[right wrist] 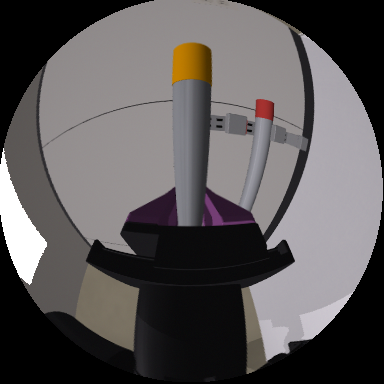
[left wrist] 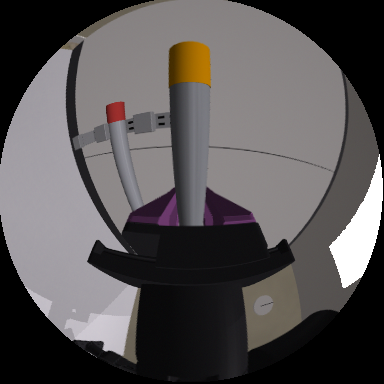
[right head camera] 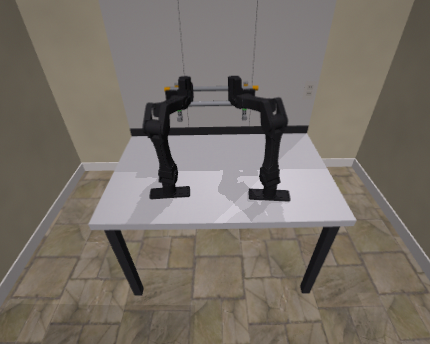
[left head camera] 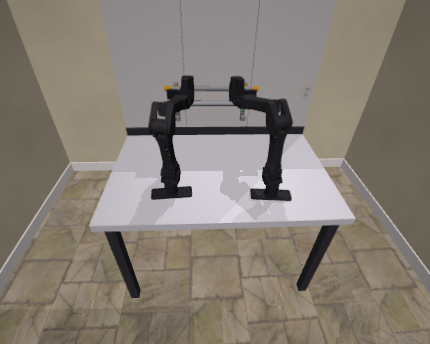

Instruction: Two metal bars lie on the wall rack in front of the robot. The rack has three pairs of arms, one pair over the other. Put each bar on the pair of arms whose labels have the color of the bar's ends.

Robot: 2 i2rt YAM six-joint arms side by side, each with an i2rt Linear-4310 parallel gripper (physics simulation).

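Frame: origin at the left arm's base, x ahead, y left, z up, level; metres.
Where they show: left gripper, fingertip midpoint: [left wrist: 190,188]; right gripper, fingertip midpoint: [right wrist: 189,189]; left arm's base at its link origin: [right head camera: 170,193] [left head camera: 171,193]; right arm's base at its link origin: [right head camera: 268,195] [left head camera: 270,195].
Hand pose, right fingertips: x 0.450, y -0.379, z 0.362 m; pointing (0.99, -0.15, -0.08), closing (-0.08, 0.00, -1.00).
Observation:
Each offset is from my right fingertips to the top centre of the thing. "pt": to the spot under its first point. Level surfaces: height alone.
A grey bar with orange ends {dx -0.019, dy +0.133, dz +0.016 m} [left head camera: 212,88] [right head camera: 210,88] [left wrist: 190,135] [right wrist: 191,135] is level across both grippers, in front of the wall rack's upper part. My left gripper [left head camera: 187,89] [right head camera: 185,89] [left wrist: 190,188] and my right gripper [left head camera: 236,89] [right head camera: 234,89] [right wrist: 189,189] are shut on it. A grey bar with red ends {dx +0.064, dy +0.124, dz -0.105 m} [left wrist: 122,155] [right wrist: 258,152] lies lower, at the wall rack {dx +0.055, dy -0.077, dz -0.001 m} [left head camera: 242,117] [right head camera: 244,117] [left wrist: 143,122] [right wrist: 236,124]. A small red label shows beside it in the right wrist view. Its exact seating is partly hidden. Green labels show under it in the head views.
A white table {dz -0.362 m} [left head camera: 215,212] [right head camera: 215,212] stands under the arms, with a dark strip {pt dx +0.104, dy +0.089, dz -0.337 m} [left head camera: 215,131] [right head camera: 215,131] along its back edge. The grey wall [left head camera: 215,40] [right head camera: 215,40] rises behind the rack. Two thin dark lines run up the wall.

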